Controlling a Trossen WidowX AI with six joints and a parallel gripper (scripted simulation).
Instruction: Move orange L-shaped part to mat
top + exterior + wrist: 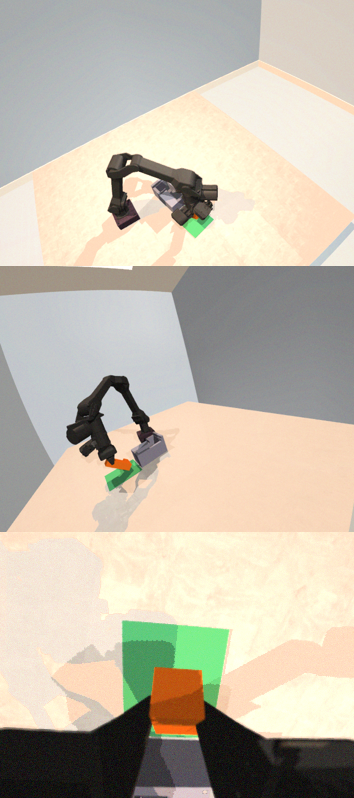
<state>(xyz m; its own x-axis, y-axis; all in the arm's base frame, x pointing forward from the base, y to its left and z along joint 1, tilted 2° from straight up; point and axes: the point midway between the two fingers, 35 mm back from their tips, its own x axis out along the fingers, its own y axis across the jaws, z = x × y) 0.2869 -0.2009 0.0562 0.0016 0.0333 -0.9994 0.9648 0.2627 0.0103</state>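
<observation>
Now: gripper tip 2 cm past the orange L-shaped part, 3 cm to the right of it and 3 cm above it. Also, from my gripper tip: green mat: 1 cm behind, 2 cm to the left, 9 cm below.
</observation>
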